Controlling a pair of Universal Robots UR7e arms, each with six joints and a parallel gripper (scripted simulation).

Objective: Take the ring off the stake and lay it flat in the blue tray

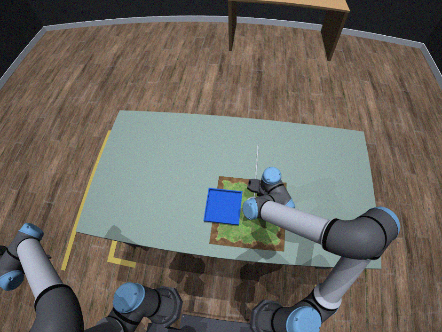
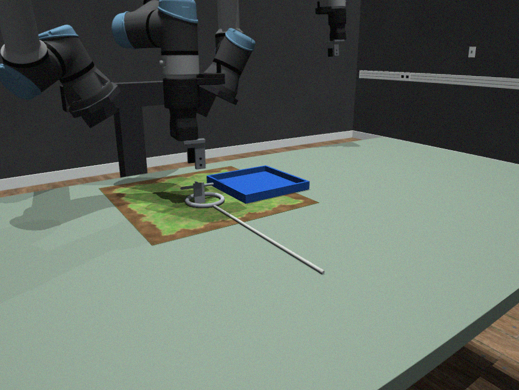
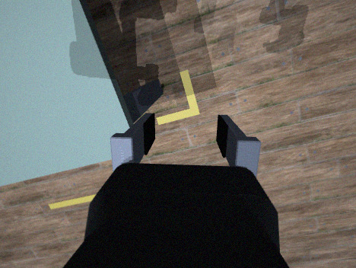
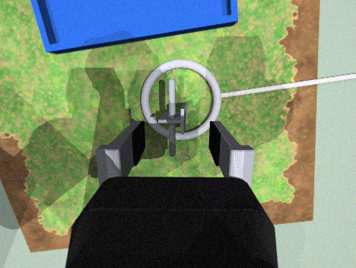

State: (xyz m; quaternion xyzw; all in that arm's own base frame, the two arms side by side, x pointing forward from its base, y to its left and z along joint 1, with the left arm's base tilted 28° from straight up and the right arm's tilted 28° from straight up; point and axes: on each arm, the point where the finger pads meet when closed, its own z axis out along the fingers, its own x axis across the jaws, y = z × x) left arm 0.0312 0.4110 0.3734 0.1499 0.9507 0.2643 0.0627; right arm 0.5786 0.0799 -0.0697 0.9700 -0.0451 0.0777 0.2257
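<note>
Now: the grey stake 80 mm below my right hand. Also, from my right hand: brown mat (120 mm below, 40 mm behind, 30 mm to the left); then grey ring (100 mm below, 10 mm to the left, 10 mm ahead); then blue tray (180 mm to the left, 100 mm below, 30 mm behind).
</note>
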